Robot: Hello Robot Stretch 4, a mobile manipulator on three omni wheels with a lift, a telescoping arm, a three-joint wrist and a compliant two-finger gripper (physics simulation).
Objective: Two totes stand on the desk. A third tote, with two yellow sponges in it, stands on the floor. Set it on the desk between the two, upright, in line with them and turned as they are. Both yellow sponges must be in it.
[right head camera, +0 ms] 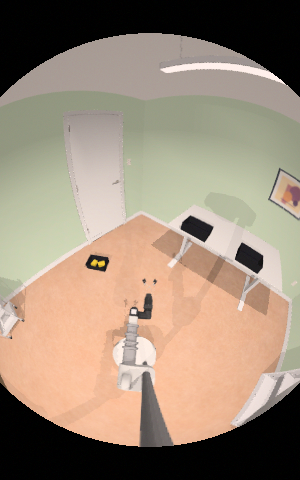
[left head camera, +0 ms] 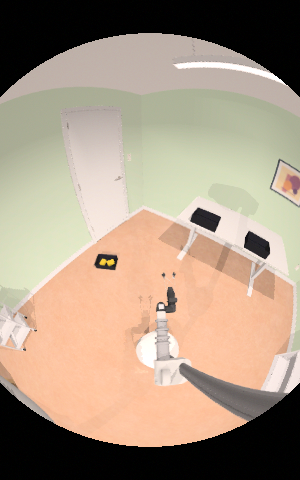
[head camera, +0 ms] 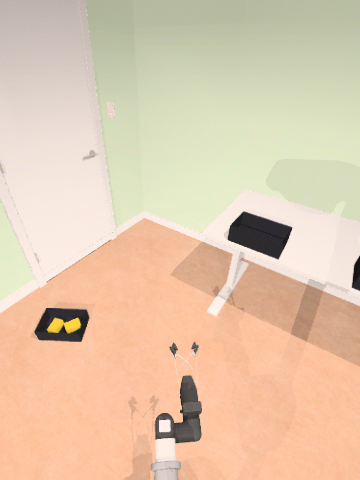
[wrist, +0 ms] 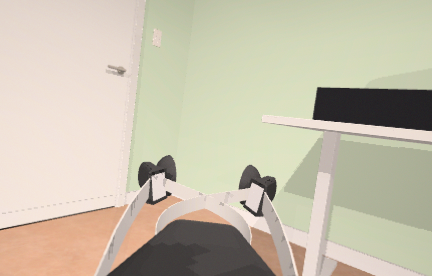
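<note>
The floor tote (head camera: 61, 336) (left head camera: 106, 267) (right head camera: 97, 269) is black and stands upright on the floor, left of the gripper. Two yellow sponges lie side by side in it, a left sponge (head camera: 55, 325) and a right sponge (head camera: 73, 325). On the white desk (head camera: 312, 250) (left head camera: 230, 235) (right head camera: 222, 241) stand two black totes, the left one (head camera: 257, 240) (left head camera: 205, 220) (right head camera: 196, 229) (wrist: 375, 107) and the right one (head camera: 357, 275) (left head camera: 257, 245) (right head camera: 249, 258), with a gap between them. My gripper (head camera: 184, 348) (left head camera: 168, 275) (right head camera: 149, 281) (wrist: 208, 176) is open and holds nothing, in the air in front of the desk's left end.
A white door (head camera: 55, 135) (wrist: 60, 100) is in the wall behind the floor tote. A white cart (left head camera: 12, 330) (right head camera: 7, 320) stands at the far left. White shelving (left head camera: 282, 372) (right head camera: 260, 400) is at the lower right. Desk legs (head camera: 227, 292) (wrist: 317, 215) reach the floor.
</note>
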